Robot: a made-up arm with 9 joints.
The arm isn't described. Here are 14 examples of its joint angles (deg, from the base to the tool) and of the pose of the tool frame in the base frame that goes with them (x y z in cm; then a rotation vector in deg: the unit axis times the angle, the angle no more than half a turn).
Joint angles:
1: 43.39 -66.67 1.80 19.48 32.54 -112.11 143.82 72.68 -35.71
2: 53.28 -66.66 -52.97 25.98 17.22 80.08 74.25 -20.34 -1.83
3: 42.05 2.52 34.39 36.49 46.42 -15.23 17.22 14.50 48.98
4: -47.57 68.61 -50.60 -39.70 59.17 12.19 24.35 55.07 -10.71
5: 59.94 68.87 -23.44 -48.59 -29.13 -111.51 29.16 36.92 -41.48
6: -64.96 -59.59 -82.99 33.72 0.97 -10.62 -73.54 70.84 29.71
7: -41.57 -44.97 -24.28 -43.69 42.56 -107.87 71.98 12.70 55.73
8: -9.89 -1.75 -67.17 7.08 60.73 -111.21 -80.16 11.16 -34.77
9: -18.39 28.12 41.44 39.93 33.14 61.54 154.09 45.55 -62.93
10: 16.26 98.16 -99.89 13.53 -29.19 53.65 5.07 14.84 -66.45
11: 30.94 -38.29 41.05 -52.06 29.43 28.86 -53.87 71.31 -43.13
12: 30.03 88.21 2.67 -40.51 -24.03 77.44 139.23 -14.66 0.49
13: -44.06 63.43 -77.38 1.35 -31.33 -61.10 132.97 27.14 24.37
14: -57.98 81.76 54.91 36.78 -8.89 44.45 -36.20 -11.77 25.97
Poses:
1: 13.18 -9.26 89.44 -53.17 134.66 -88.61
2: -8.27 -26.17 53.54 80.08 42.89 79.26
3: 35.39 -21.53 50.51 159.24 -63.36 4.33
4: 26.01 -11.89 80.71 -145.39 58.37 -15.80
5: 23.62 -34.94 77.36 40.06 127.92 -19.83
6: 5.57 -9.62 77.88 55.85 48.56 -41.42
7: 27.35 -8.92 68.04 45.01 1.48 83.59
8: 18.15 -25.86 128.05 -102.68 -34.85 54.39
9: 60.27 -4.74 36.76 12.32 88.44 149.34
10: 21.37 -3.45 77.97 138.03 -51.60 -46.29
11: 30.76 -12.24 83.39 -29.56 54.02 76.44
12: 52.95 9.42 58.02 8.43 -42.76 114.91
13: 12.48 -28.99 70.96 -3.85 39.14 -24.85
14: 14.92 -23.57 57.16 30.76 -174.67 -13.51
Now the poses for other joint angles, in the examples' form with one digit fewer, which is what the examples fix.
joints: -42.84 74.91 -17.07 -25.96 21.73 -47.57 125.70 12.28 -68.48
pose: 32.6 -27.7 79.7 -75.6 -5.5 76.3
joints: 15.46 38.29 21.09 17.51 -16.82 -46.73 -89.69 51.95 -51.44
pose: 3.2 8.8 46.8 104.4 -13.5 -34.5
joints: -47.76 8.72 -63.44 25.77 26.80 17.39 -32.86 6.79 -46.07
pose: 17.6 -26.3 69.2 18.0 -30.6 -16.0
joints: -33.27 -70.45 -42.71 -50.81 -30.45 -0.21 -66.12 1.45 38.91
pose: 10.2 -7.1 24.3 90.4 -52.5 -45.4
